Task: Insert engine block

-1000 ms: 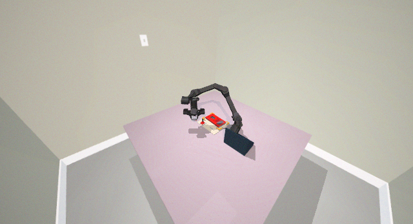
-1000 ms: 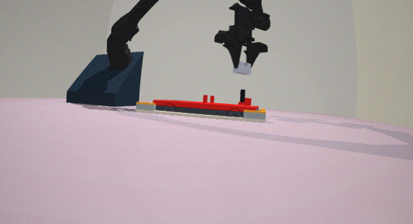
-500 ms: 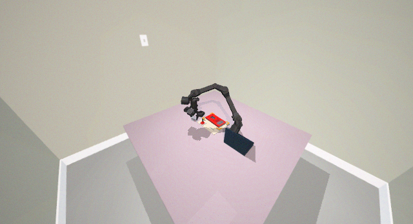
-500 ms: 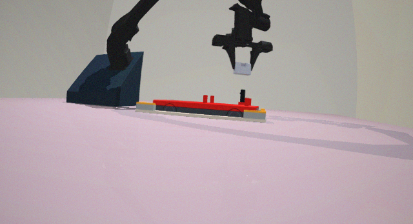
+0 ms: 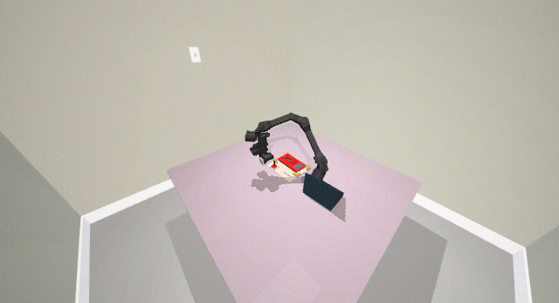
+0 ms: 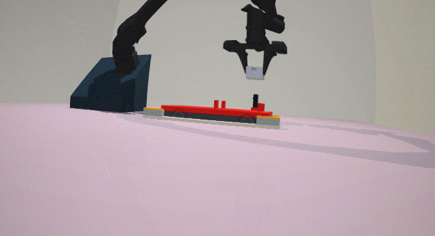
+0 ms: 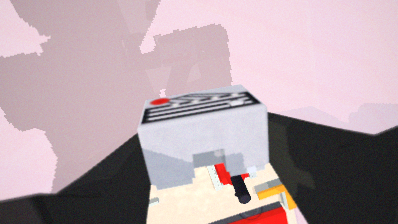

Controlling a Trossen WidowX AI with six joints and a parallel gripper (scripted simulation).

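Right now the black peg is 120 mm to the right of my gripper tip, 90 mm below it and 10 mm ahead of it. Round my gripper tip: engine block 10 mm above; then beige plate 210 mm to the right, 110 mm below, 50 mm behind.
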